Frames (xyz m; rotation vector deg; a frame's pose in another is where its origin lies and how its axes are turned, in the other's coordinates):
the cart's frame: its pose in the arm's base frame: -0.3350 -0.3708 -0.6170 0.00 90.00 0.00
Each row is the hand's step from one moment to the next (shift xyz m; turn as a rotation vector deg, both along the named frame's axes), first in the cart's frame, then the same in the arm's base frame.
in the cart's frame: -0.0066 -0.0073 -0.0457 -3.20 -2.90 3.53
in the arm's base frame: -0.0457 -0.0073 0.0066 3.53 -2.90 3.20
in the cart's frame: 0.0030 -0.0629 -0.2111 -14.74 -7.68 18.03
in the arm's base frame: -0.2111 -0.0629 -0.0030 18.03 -7.68 14.74
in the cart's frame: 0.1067 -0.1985 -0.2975 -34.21 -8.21 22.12
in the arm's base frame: -0.2975 -0.1985 -0.1067 22.12 -8.21 34.21
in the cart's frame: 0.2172 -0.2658 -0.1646 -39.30 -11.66 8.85
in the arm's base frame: -0.1646 -0.2658 -0.2172 8.85 -11.66 39.30
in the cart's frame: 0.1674 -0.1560 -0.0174 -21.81 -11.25 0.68
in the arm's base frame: -0.0174 -0.1560 -0.1674 0.68 -11.25 21.81
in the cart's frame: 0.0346 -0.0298 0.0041 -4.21 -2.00 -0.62
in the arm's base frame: 0.0041 -0.0298 -0.0346 -0.62 -2.00 4.21
